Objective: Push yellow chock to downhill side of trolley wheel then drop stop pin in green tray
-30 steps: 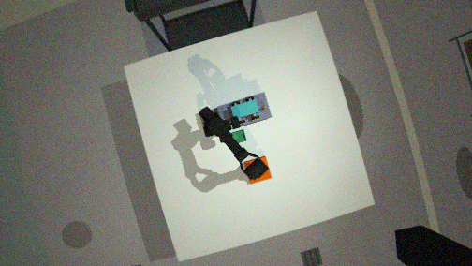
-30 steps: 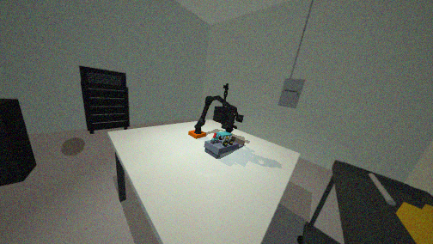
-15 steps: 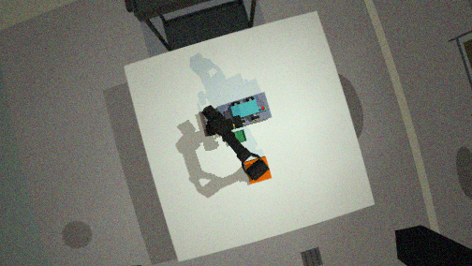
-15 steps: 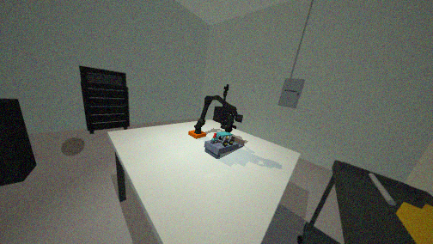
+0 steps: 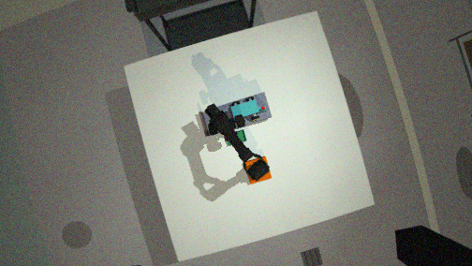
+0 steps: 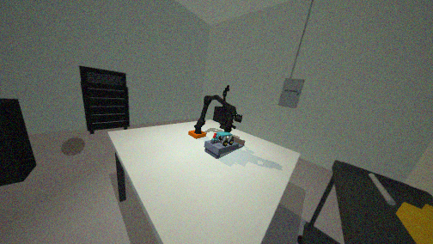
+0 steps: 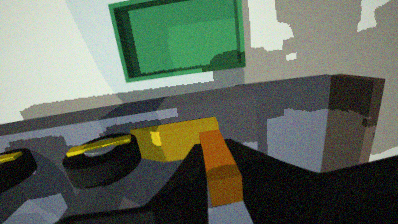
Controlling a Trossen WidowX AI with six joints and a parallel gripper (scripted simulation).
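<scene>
Right now my gripper tip is 2 cm to the left of the yellow chock and 1 cm above it. Round my gripper tip: green tray: 10 cm below, 7 cm behind, 3 cm to the right; grey ramp: 10 cm to the right, 7 cm ahead, 5 cm below; teal trolley: 11 cm to the right, 7 cm ahead, 2 cm above.
</scene>
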